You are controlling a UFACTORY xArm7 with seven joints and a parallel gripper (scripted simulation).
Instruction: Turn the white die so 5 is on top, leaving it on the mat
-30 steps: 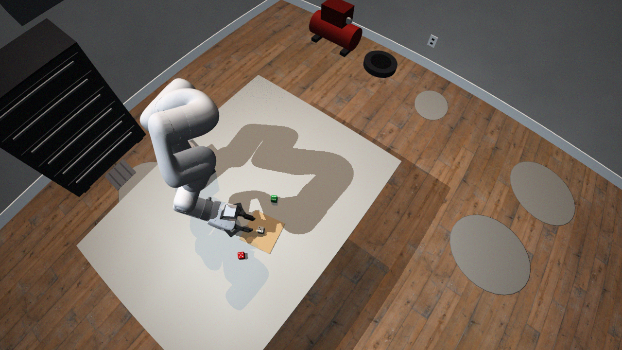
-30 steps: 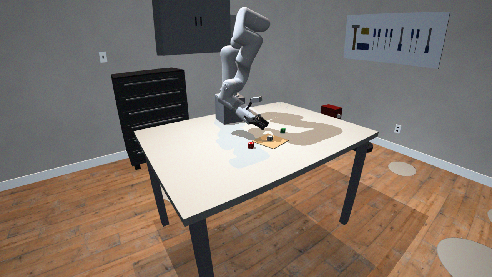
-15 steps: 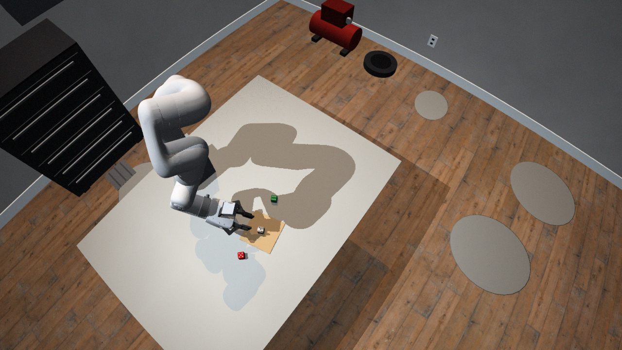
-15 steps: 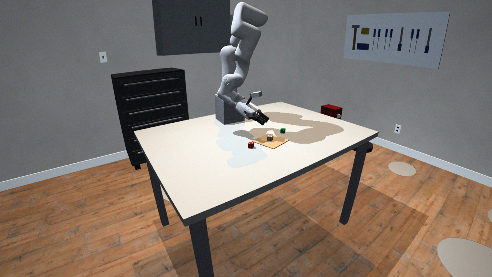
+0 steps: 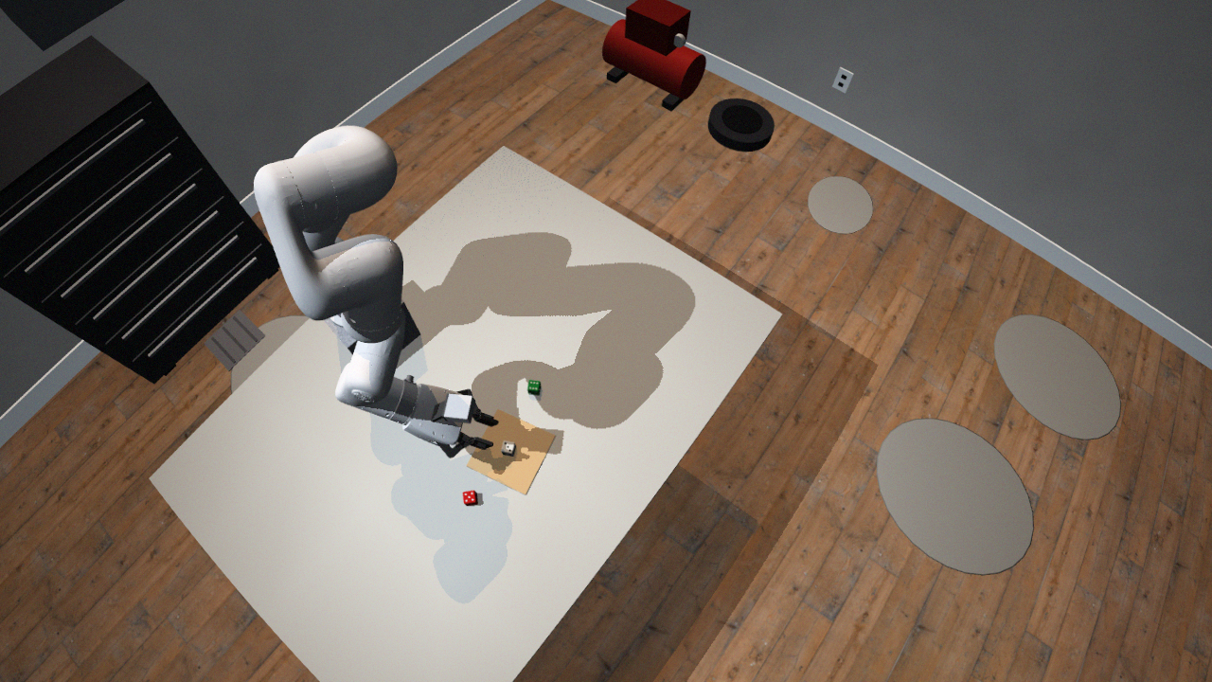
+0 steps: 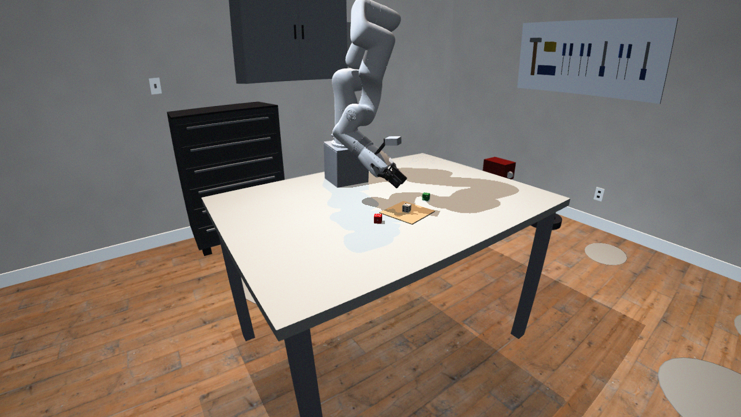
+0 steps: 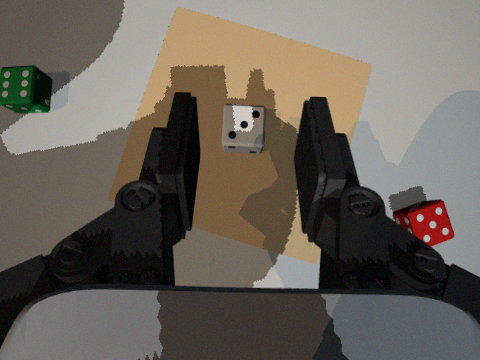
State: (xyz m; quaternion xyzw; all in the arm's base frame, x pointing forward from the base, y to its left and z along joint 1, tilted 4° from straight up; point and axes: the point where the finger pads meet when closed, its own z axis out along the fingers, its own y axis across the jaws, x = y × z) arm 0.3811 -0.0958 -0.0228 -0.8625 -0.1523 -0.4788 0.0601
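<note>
My hand is 30 mm short of the white die, 10 mm to the right of it and 100 mm above it. The rest, counted from my hand: green die: 10 mm ahead, 160 mm to the left, 100 mm below; then red die: 20 mm ahead, 120 mm to the right, 100 mm below; then tan mat: 40 mm ahead, 10 mm to the left, 110 mm below.
</note>
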